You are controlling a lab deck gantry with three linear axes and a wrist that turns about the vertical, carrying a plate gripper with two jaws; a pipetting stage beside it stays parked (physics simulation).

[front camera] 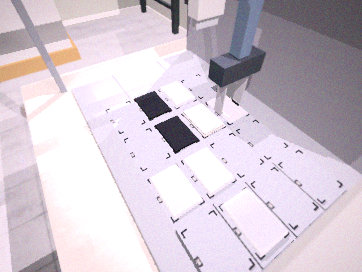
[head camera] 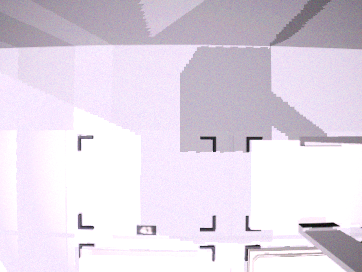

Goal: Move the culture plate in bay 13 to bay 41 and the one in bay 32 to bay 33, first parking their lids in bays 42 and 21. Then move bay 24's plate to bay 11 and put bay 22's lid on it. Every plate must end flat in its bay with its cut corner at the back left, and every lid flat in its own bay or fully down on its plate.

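Seen in the pictures: gripper, fingertip midpoint: (front camera: 227, 107) (head camera: 317, 184); robot's base, link origin: (front camera: 106, 110).
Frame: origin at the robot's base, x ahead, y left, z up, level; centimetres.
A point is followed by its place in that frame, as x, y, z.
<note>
A pale lid (front camera: 239, 111) {26.8, 38.6, 0.8} (head camera: 280, 185) {19.2, 36.4, 0.8} lies flat in bay 42, its edges inside the corner marks. My gripper (front camera: 227, 106) {22.8, 36.4, 0.8} (head camera: 322, 185) {22.8, 36.4, 0.8} is down at this lid, with one jaw at each long side, and looks shut on it. Bay 41 (head camera: 175, 185) {9.2, 36.2, 0.0}, left of it in the head view, holds no plate. A pale plate (front camera: 204, 119) {23.8, 25.5, 1.4} (head camera: 280, 265) {19.2, 28.9, 1.4} lies in bay 32. Black flat pieces lie in bay 21 (front camera: 152, 105) {7.4, 14.6, 0.8} and bay 22 (front camera: 176, 133) {23.4, 14.7, 0.8}. White plates lie in bay 13 (front camera: 176, 191) {40.2, 4.1, 1.4} and bay 24 (front camera: 255, 220) {56.2, 14.8, 2.9}. Cut corners are too washed out to tell.
White plates also lie in bay 31 (front camera: 176, 93) {7.0, 25.1, 1.4} (head camera: 145, 260) {6.5, 29.5, 1.4} and bay 23 (front camera: 209, 170) {40.0, 14.8, 1.4}. The parked pipetting stage (front camera: 206, 10) stands behind the gripper. A grey post (front camera: 42, 50) {-20.7, -10.4, 16.5} rises at the deck's far left.
</note>
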